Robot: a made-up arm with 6 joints.
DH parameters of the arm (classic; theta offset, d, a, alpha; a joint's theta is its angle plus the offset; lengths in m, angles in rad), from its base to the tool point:
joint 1: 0 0.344 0.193 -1.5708
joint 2: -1.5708 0 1.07 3.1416
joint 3: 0 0 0.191 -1.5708
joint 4: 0 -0.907 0 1.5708
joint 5: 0 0 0 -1.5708
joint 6: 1.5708 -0.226 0 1.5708
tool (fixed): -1.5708 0 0 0
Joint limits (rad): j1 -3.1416..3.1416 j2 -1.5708..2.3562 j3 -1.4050..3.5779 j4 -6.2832..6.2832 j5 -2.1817..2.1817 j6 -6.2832..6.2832
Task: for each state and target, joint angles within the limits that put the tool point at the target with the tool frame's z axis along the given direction. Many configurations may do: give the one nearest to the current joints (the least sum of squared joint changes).
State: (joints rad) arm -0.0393 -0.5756 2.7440 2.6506 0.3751 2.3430
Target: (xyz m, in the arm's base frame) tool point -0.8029 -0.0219 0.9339 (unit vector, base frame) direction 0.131 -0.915 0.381
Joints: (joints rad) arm -0.0763 0.0362 3.3928 2.1760 -0.4633 2.2397
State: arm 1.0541 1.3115 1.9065 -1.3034 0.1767 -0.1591
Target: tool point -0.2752 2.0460 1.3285 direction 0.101 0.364 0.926
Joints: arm 1.6461 1.1441 1.6341 -0.7336 -0.9218 0.3468
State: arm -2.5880 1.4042 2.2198 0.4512 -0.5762 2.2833
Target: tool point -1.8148 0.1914 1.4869 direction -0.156 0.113 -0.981
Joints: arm -3.1416 1.2738 2.0859 1.2925 -1.0774 2.3278
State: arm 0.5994 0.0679 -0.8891 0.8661 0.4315 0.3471
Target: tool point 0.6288 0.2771 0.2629 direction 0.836 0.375 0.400
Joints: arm 0.3616 0.2420 -1.3746 0.3625 0.4759 -0.2694
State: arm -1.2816 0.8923 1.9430 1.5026 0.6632 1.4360
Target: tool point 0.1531 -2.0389 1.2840 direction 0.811 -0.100 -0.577
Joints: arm -1.5406 1.4540 2.0365 1.0123 0.4972 1.1070
